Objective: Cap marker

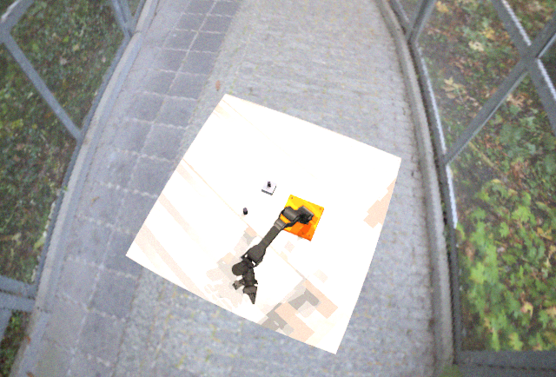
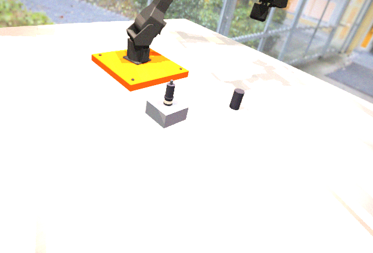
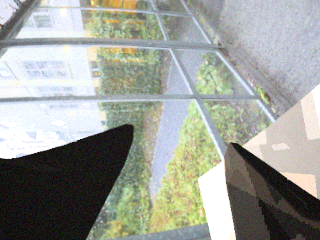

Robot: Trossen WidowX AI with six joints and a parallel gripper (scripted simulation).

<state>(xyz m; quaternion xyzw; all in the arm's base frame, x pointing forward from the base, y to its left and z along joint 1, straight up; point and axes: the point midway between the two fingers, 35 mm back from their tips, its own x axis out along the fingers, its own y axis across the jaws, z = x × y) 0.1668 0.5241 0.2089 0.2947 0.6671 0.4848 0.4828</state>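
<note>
Right now my gripper tip is 52 cm to the left of the marker cap, 19 cm above it and 18 cm short of it.
</note>
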